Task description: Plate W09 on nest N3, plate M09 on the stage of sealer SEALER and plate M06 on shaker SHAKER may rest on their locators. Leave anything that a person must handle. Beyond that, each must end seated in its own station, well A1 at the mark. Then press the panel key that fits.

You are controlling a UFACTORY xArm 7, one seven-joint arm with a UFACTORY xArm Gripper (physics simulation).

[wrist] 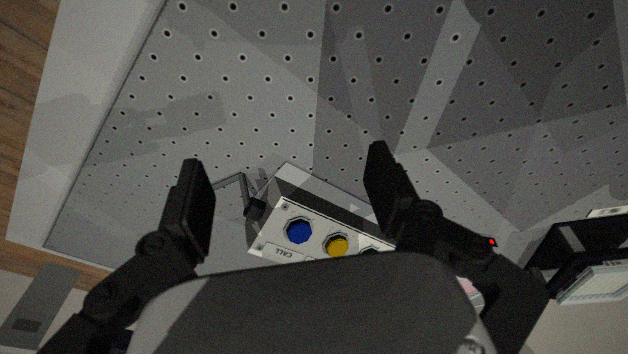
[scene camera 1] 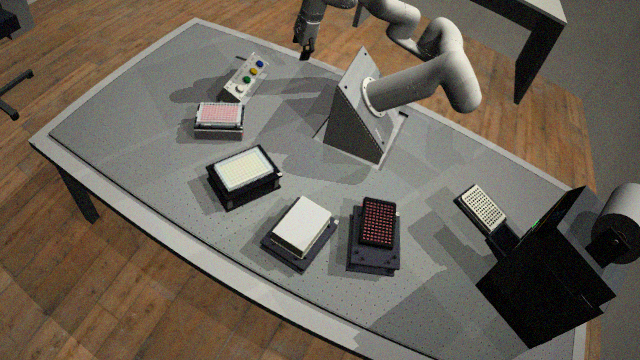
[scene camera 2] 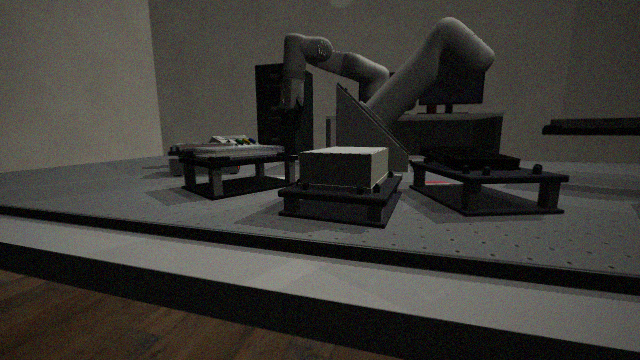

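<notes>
My gripper (scene camera 1: 306, 53) (wrist: 289, 169) is open and empty, raised near the button panel (scene camera 1: 233, 86) (wrist: 274, 246). The panel has blue (scene camera 1: 260, 64) (wrist: 298, 230), yellow (scene camera 1: 254, 71) (wrist: 336, 245), green (scene camera 1: 247, 79) and white (scene camera 1: 240, 88) keys; CALL is beside blue. A pink-welled plate (scene camera 1: 219, 113) lies on the shaker (scene camera 1: 218, 134). A pale-yellow plate (scene camera 1: 243, 168) lies on a black nest. A white block-like plate (scene camera 1: 302, 225) (scene camera 2: 336, 169) sits on another. A black plate with red wells (scene camera 1: 378, 222) lies at its nest's far end. A cream plate (scene camera 1: 482, 207) is on the sealer stage. Plate labels and A1 marks are unreadable.
The black sealer (scene camera 1: 545, 280) stands at the right end, with a large roll (scene camera 1: 620, 220) beside it. The arm's wedge-shaped mount (scene camera 1: 355, 120) stands at the back middle. A bent rod (wrist: 243, 187) lies by the panel's blue-key end. The table edge (wrist: 102, 125) runs along the left of the wrist view.
</notes>
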